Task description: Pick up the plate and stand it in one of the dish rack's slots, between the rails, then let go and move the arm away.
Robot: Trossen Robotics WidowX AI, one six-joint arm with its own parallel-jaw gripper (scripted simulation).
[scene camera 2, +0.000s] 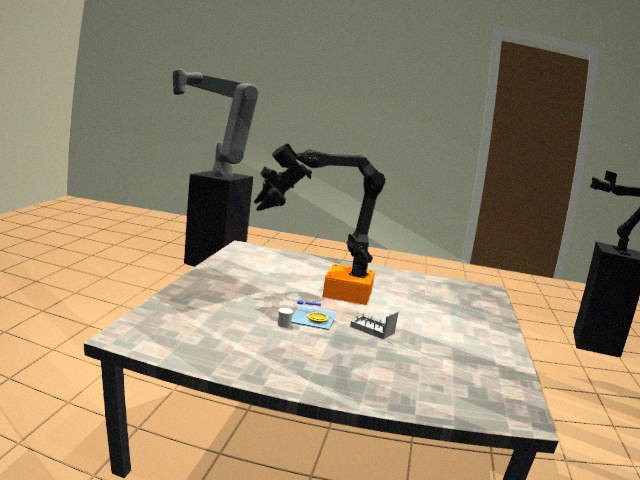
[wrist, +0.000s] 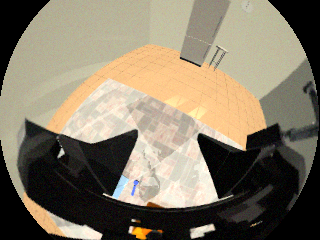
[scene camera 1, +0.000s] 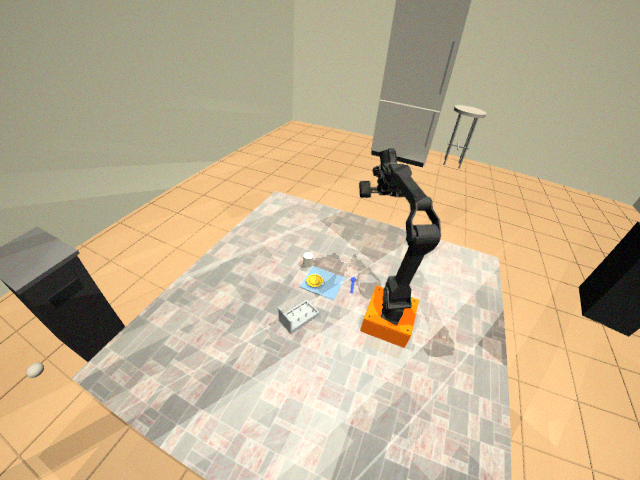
A grey dish rack shows in scene camera 2 and in scene camera 1; in the wrist view it is hidden by my gripper. The same spot on the grey dish rack: (scene camera 2: 376, 328) is (scene camera 1: 296, 318).
